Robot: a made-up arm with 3 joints. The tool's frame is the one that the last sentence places.
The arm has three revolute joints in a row. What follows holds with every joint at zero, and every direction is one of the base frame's.
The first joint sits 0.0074 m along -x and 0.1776 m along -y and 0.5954 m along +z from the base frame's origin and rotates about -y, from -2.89 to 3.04 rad.
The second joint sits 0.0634 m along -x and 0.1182 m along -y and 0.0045 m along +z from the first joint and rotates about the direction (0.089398, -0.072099, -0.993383), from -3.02 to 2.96 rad.
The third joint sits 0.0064 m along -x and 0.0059 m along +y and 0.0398 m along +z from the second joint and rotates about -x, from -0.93 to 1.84 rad.
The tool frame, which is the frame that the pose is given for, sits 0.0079 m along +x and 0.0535 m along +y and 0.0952 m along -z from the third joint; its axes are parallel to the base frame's.
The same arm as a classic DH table. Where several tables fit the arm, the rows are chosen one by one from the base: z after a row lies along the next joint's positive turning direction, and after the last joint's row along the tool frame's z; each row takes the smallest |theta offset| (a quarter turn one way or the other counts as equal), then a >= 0, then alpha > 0; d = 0 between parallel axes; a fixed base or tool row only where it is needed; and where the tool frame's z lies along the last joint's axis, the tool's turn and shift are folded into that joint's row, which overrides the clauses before.
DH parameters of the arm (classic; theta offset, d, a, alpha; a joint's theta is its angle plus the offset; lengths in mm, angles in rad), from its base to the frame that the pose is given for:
base (fixed): 0 595.4 -7.4 1.5708
joint 1: 0.0898 296.5 -62.7 1.4986
joint 2: 1.5643 -50.5 -3 -1.6603
joint 3: -0.0725 -5.1 -53.5 -1.5708
tool (fixed): 1.5708 -95.2 0 0
Joint limits (rad, base to tool): -2.89..3.04 -3.02..2.96 -0.93..1.84

